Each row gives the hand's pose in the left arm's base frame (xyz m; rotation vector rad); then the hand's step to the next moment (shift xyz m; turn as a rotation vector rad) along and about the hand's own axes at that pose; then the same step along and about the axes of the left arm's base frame.
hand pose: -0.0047 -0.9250 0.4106 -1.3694 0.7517 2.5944
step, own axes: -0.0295 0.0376 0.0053 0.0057 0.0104 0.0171
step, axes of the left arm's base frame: 0.0013 -0.0265 0.0401 -0.0194 -0.0017 0.0073
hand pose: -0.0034 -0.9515 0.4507 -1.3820 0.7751 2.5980
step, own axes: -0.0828 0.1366 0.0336 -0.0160 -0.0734 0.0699
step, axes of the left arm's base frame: -0.0198 -0.0900 0.1347 -0.0199 0.0993 0.0163
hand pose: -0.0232 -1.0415 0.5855 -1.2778 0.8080 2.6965
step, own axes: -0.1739 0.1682 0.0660 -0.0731 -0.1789 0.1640
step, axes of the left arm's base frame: 0.0239 -0.0836 0.2352 -0.0215 0.2450 0.0614
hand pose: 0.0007 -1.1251 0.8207 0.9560 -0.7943 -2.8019
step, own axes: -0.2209 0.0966 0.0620 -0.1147 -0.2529 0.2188
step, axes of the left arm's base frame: 0.1320 -0.0044 0.2110 -0.0136 0.3431 0.0843
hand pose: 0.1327 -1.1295 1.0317 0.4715 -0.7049 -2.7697
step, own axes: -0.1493 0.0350 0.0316 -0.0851 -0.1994 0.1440
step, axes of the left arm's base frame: 0.1309 0.0296 0.0807 -0.0052 0.2569 0.0415
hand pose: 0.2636 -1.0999 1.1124 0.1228 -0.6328 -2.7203
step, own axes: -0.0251 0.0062 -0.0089 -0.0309 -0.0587 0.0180
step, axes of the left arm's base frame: 0.0269 -0.0001 -0.0051 0.0078 0.0676 -0.0096
